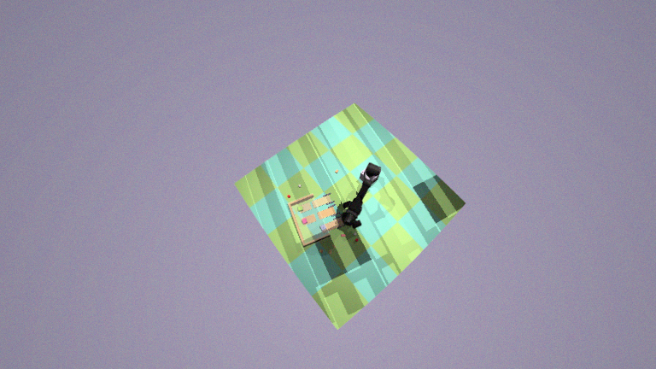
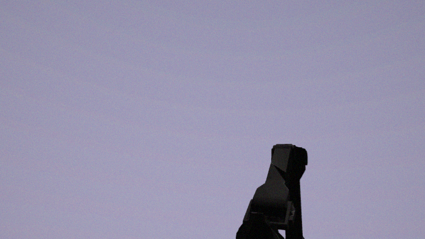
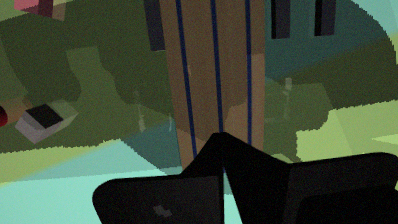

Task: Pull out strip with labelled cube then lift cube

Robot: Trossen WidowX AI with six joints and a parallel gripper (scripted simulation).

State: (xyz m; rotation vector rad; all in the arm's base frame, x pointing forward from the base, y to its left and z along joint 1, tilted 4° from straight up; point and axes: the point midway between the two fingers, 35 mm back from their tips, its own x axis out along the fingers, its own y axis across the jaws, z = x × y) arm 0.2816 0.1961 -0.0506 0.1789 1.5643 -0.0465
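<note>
The strip is 10 cm ahead of my gripper tip and 1 cm to the right of it.
</note>
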